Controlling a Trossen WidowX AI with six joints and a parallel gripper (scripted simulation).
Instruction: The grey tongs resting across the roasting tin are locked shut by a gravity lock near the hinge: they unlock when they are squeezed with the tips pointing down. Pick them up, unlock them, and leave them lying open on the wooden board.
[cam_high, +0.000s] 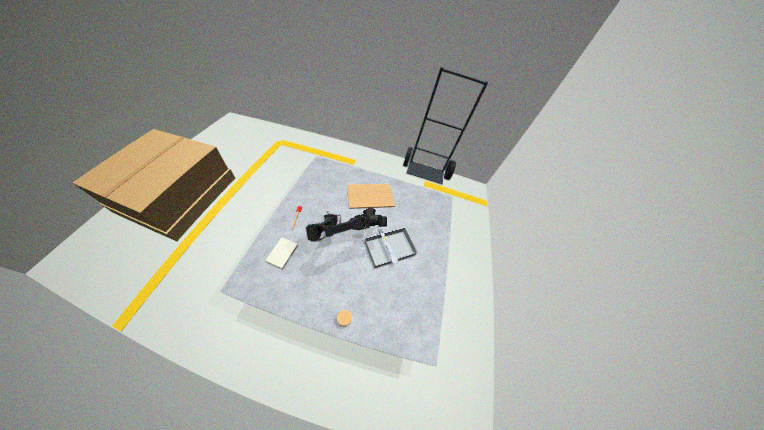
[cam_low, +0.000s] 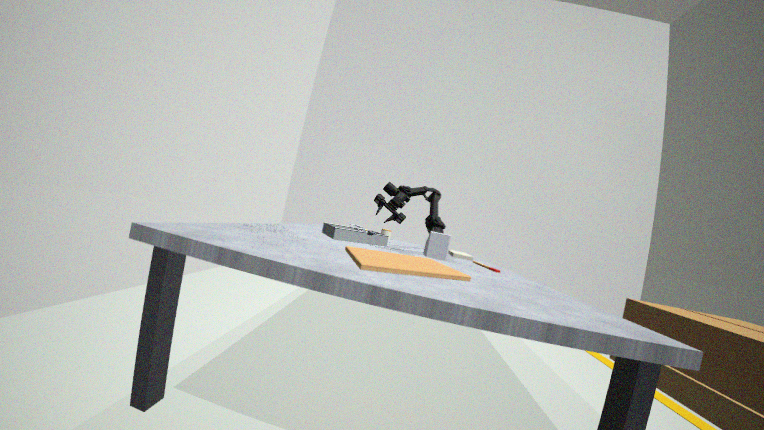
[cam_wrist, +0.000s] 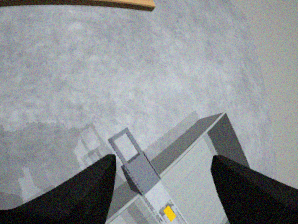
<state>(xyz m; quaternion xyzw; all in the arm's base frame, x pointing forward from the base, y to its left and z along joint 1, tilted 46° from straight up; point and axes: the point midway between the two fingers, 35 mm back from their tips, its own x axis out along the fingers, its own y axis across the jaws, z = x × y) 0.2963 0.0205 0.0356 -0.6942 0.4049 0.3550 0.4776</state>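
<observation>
Now: the yellow lock piece 70 mm below my gripper tip, 60 mm to the right of it and 50 mm ahead of it. Also, from my gripper tip: wooden board: 340 mm to the left, 130 mm below, 90 mm behind; then red-tipped match: 580 mm behind, 130 mm below, 40 mm to the left; then roasting tin: 110 mm below, 110 mm ahead, 100 mm to the right.
</observation>
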